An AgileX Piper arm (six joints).
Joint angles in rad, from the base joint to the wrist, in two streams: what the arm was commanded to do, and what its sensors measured. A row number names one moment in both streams.
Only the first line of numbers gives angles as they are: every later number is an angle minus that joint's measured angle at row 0.
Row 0, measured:
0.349, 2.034, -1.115, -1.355, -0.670, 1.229
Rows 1 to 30, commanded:
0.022, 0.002, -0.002, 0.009, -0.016, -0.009
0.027, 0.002, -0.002, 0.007, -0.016, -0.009
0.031, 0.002, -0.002, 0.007, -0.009, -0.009
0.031, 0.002, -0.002, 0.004, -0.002, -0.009
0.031, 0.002, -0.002, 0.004, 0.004, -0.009
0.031, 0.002, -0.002, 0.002, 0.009, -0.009
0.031, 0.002, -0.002, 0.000, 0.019, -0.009
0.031, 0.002, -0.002, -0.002, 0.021, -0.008
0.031, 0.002, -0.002, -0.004, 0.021, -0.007
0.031, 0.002, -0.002, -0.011, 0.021, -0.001
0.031, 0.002, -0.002, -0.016, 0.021, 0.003
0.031, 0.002, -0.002, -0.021, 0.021, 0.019
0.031, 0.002, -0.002, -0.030, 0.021, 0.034
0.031, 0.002, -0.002, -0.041, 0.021, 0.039
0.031, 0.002, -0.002, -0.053, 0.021, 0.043
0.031, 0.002, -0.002, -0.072, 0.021, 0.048
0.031, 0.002, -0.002, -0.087, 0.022, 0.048
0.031, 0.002, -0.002, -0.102, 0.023, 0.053
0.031, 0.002, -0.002, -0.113, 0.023, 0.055
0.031, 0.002, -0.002, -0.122, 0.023, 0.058
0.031, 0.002, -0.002, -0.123, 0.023, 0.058
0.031, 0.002, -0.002, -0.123, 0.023, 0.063
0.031, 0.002, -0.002, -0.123, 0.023, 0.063
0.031, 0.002, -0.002, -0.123, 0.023, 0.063
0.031, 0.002, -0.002, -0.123, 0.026, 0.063
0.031, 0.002, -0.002, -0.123, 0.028, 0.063
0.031, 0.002, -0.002, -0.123, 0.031, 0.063
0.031, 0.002, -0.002, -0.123, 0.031, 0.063
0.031, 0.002, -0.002, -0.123, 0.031, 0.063
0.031, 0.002, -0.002, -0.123, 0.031, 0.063
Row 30, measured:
0.030, 0.000, 0.000, -0.120, 0.029, 0.062
